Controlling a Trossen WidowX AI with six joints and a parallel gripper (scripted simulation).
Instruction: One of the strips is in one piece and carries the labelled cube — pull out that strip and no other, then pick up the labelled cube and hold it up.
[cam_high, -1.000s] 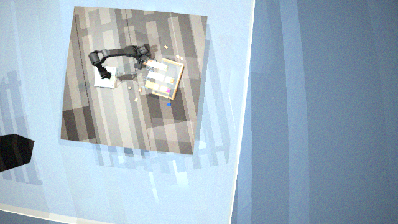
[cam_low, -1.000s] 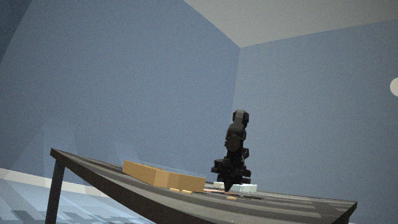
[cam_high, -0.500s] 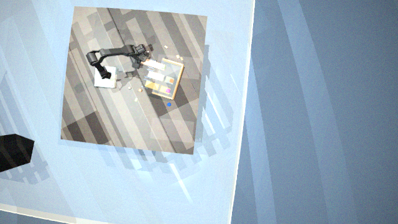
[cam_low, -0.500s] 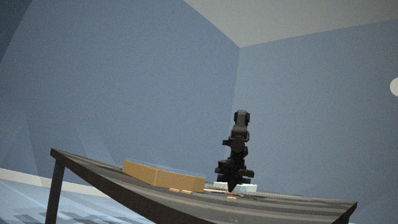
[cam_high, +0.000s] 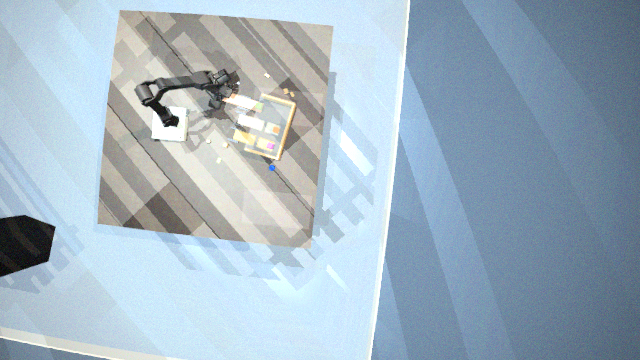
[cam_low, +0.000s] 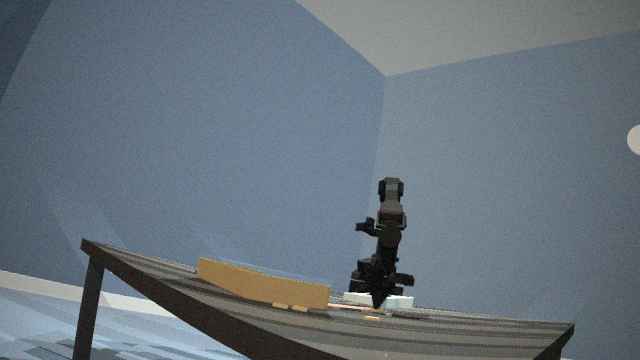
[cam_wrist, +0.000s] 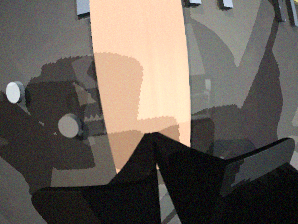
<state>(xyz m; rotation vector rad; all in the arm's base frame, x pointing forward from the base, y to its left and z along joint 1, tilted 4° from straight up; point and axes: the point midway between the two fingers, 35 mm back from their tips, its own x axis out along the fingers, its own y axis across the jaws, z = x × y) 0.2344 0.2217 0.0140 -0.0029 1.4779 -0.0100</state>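
My gripper tip is 100 mm short of the strip. Also, from my gripper tip: labelled cube: 210 mm ahead, 20 mm above; then blue dot: 380 mm ahead, 310 mm to the right.
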